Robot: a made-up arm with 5 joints.
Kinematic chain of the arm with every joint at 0, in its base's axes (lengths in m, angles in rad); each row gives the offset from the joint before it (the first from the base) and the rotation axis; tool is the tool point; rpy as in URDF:
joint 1: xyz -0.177 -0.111 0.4 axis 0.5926 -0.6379 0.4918
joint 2: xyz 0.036 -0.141 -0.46 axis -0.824 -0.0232 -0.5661
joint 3: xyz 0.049 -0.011 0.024 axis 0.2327 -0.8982 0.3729
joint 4: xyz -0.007 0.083 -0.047 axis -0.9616 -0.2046 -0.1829
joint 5: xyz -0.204 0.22 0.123 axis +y
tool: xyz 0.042 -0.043 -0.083 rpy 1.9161 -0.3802 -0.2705
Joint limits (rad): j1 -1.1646..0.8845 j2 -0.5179..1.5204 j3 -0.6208..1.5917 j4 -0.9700..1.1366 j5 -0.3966..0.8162
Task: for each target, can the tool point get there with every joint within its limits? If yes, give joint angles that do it. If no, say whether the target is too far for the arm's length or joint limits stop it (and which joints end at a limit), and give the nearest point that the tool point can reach.
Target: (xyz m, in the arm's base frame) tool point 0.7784 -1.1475 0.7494
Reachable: no: too far | nearest point -0.1118 -0.1863 0.1706 | short by 1.432 m
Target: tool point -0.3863 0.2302 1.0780
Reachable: no: joint limits stop it (at a limit: joint 1, joint 2, joint 5) | nearest point -0.4711 -0.1859 0.4254 | short by 0.779 m
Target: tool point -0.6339 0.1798 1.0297
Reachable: no: joint limits stop it (at a limit: joint 1, joint 2, joint 5) | nearest point -0.5384 -0.1902 0.4271 | short by 0.714 m
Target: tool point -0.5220 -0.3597 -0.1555
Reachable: yes | joints -0.6940 0.8726 1.2827 0.1020 -0.2332
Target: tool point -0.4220 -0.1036 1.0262
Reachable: no: joint limits stop it (at a limit: joint 1, joint 2, joint 4, joint 5) | nearest point -0.4804 -0.2148 0.4426 | short by 0.597 m
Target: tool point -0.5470 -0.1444 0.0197
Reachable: yes | joints -0.8397 -0.1599 0.3784 0.2170 0.2564
